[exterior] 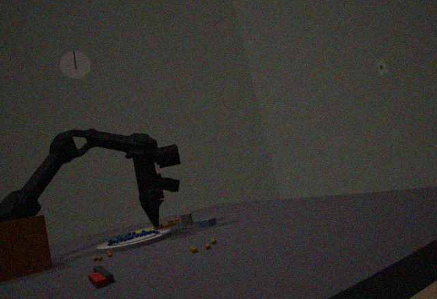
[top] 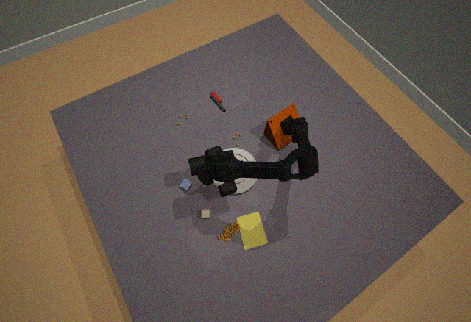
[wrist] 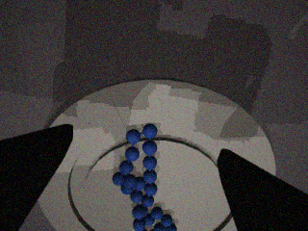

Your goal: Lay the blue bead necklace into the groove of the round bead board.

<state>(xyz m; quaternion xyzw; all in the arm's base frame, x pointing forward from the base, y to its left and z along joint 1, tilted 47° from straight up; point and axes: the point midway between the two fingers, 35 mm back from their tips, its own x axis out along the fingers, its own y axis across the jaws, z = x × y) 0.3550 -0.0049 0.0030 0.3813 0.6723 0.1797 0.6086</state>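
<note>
Now: gripper tip 70 mm past the round white bead board and 20 mm above it. From my gripper tip the other things lie so: cream cube: 130 mm ahead, 80 mm to the left, 10 mm below; yellow sheet: 230 mm to the left, 30 mm below, 30 mm ahead; light blue cube: 130 mm ahead, 70 mm to the right, 20 mm below.
</note>
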